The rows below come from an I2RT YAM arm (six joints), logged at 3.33 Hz.
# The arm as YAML. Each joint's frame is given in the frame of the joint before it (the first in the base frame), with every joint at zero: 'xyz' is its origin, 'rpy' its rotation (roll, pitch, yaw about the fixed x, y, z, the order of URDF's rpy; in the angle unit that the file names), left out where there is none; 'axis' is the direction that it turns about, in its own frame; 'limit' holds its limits. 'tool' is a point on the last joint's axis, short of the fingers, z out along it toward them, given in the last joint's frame.
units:
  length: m
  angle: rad
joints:
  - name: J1
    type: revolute
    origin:
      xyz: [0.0, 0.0, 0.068]
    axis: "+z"
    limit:
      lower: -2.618
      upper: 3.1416
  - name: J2
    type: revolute
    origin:
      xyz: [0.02, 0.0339, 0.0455]
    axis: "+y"
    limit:
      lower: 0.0
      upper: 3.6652
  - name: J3
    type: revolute
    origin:
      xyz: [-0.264, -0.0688, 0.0]
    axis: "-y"
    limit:
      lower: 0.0
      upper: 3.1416
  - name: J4
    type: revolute
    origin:
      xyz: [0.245, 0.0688, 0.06]
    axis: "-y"
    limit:
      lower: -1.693
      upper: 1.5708
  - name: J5
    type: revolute
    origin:
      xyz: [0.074, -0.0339, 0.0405]
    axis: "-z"
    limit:
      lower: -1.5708
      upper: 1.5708
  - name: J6
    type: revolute
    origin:
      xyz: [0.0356, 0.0, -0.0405]
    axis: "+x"
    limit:
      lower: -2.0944
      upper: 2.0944
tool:
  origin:
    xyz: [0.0, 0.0, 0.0]
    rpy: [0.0, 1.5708, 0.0]
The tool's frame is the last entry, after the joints.
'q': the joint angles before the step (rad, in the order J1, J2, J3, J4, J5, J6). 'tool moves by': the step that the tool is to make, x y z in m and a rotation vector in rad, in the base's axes. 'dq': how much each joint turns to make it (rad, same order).
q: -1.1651, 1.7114, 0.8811, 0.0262, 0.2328, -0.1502
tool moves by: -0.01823, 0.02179, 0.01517, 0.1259, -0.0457, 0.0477
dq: -0.0398, -0.1196, -0.0258, -0.1922, -0.1251, -0.0070
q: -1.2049, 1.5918, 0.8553, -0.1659, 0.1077, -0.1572
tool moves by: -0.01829, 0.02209, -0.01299, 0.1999, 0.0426, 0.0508
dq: -0.0408, -0.0306, -0.0360, -0.1929, -0.0724, -0.0622
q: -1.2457, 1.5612, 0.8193, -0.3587, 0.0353, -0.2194
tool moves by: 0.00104, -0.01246, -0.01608, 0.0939, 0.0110, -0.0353
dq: -0.0108, 0.1051, 0.0562, -0.0446, -0.0073, 0.0302
